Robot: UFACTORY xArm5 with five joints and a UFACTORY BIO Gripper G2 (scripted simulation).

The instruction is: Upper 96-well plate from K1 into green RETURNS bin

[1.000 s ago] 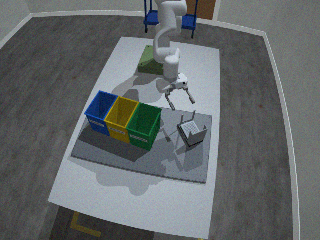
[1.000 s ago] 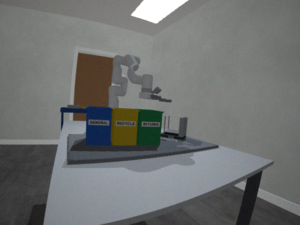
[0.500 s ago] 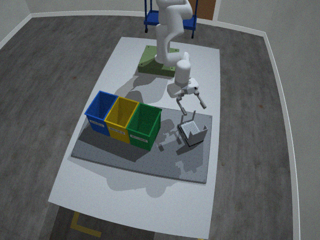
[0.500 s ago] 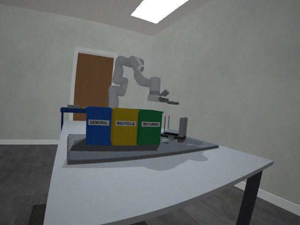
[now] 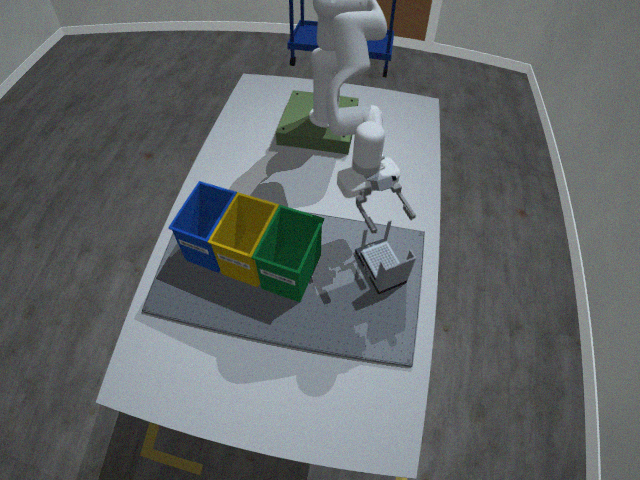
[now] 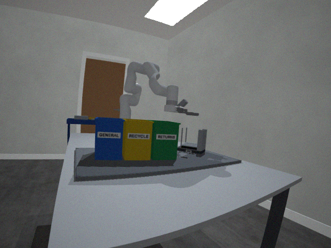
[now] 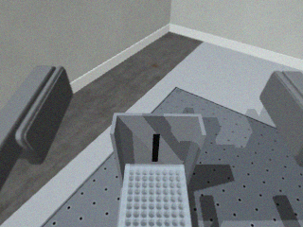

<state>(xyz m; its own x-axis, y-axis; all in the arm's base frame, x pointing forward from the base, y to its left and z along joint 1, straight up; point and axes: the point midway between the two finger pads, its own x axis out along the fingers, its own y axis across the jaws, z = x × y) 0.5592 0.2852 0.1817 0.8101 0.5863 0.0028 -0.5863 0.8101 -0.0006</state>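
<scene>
My hand is 20 cm above the black plate, 2 cm short of it and 1 cm to the right of it. The rest, counted from my hand: blue general bin: 51 cm to the right, 14 cm below, 5 cm ahead; green returns bin: 25 cm to the right, 14 cm below, 8 cm ahead; yellow recycle bin: 38 cm to the right, 14 cm below, 6 cm ahead.
</scene>
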